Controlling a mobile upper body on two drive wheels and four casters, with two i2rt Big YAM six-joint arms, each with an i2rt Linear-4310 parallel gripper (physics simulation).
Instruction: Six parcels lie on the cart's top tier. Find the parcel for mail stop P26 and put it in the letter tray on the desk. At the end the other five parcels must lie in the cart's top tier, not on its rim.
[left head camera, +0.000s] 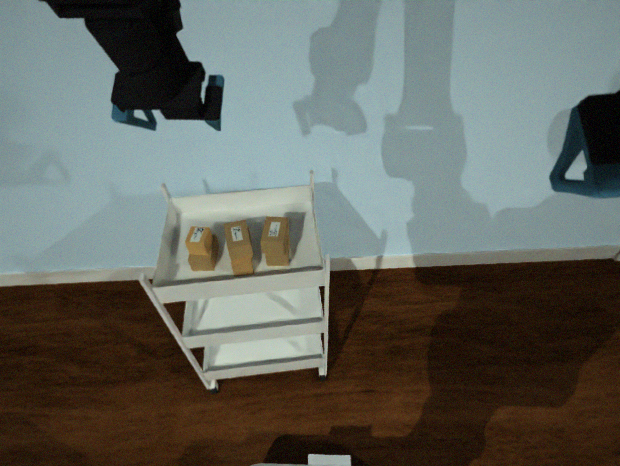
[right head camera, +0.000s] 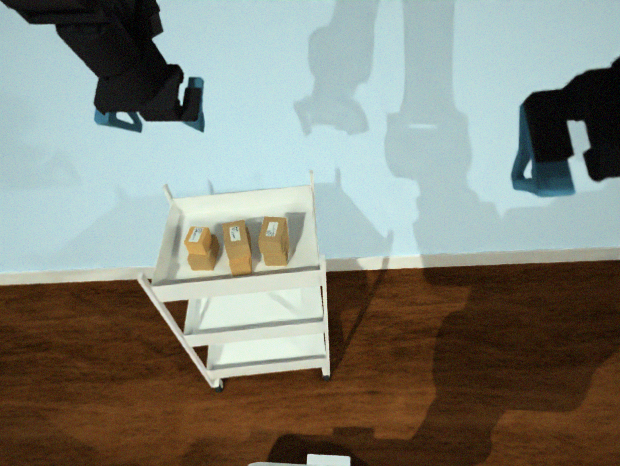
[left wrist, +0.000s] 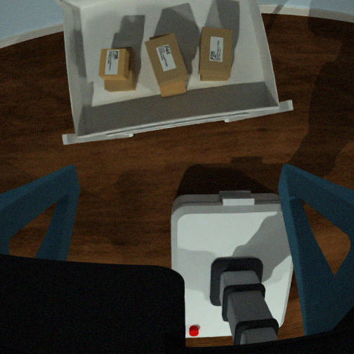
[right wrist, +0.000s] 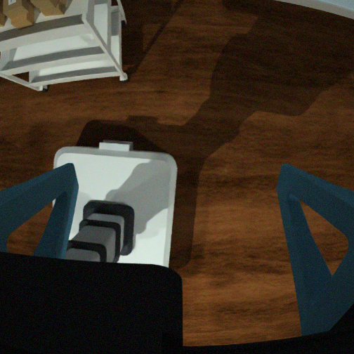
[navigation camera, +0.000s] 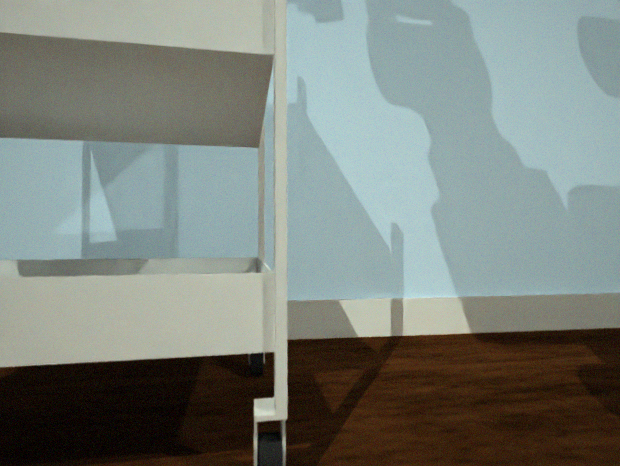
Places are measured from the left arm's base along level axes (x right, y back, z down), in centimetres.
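Pixels of known places: left gripper, fingertip midpoint: (left head camera: 187, 126) (right head camera: 172, 128); right gripper, fingertip midpoint: (left head camera: 610, 178) (right head camera: 574, 176).
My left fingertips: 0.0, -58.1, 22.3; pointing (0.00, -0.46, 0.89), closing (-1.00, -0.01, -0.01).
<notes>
Ahead of a thing's pixels: the offset from my left fingertips to its middle, as dx, dy, dz. "pt": to the spot under its first point.
The white cart {pt -0.6, -4.4, +48.4} (left head camera: 240, 285) (right head camera: 240, 284) (left wrist: 175, 111) carries three two-high parcel stacks inside its top tier. The left stack's upper parcel {-13.0, -16.2, +45.0} (left head camera: 199, 246) (right head camera: 198, 245) (left wrist: 114, 75) has a label too small to read surely. The middle stack's upper parcel {-2.4, -16.5, +44.8} (left head camera: 239, 250) (right head camera: 237, 249) (left wrist: 172, 76) seems to read P44. The right stack's upper parcel {+7.3, -18.4, +45.0} (left head camera: 275, 246) (right head camera: 273, 245) (left wrist: 216, 69) has an unclear label. The lower parcels' labels are hidden. My left gripper (left head camera: 186, 126) (right head camera: 171, 127) (left wrist: 178, 175) is open and empty, apart from the cart. My right gripper (right wrist: 177, 174) is open and empty, right of the cart. The desk and letter tray do not show.
A pale blue wall (left head camera: 260, 150) with a white skirting stands close behind the cart. My white base (left wrist: 195, 235) (right wrist: 90, 175) with its grey column is in front of the cart. The navigation camera shows a cart post (navigation camera: 280, 200) and the middle tier (navigation camera: 135, 310) close by.
</notes>
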